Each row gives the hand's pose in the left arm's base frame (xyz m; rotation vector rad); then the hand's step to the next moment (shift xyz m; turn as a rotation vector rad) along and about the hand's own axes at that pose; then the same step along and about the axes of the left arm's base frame.
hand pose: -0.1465 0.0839 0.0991 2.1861 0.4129 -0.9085
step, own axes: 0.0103 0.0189 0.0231 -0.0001 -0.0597 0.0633
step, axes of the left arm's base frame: 0.0060 -0.0296 -0.0093 -0.0620 -0.0048 -0.0608
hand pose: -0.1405 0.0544 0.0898 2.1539 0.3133 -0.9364
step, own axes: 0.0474 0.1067 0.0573 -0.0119 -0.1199 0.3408
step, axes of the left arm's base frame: 0.0547 -0.1180 -0.0012 -0.2449 -0.1636 -0.2096
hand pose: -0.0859 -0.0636 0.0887 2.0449 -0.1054 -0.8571
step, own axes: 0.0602 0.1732 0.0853 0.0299 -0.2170 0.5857
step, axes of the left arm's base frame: 0.0348 -0.1869 0.0690 -0.3853 -0.2936 -0.3955
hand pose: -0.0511 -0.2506 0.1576 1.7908 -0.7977 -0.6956
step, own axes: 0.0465 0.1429 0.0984 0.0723 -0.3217 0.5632
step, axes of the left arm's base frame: -0.0750 -0.1300 0.0987 -0.3212 -0.2860 -0.4909
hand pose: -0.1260 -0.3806 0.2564 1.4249 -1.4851 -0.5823
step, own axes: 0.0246 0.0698 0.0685 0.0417 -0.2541 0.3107
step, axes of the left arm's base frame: -0.0893 -0.0275 0.0380 -0.1400 -0.1751 -0.3355
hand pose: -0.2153 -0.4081 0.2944 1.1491 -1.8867 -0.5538
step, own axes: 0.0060 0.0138 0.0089 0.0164 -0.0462 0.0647
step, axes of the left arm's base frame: -0.0157 0.0010 0.0075 -0.0343 -0.0400 -0.0618
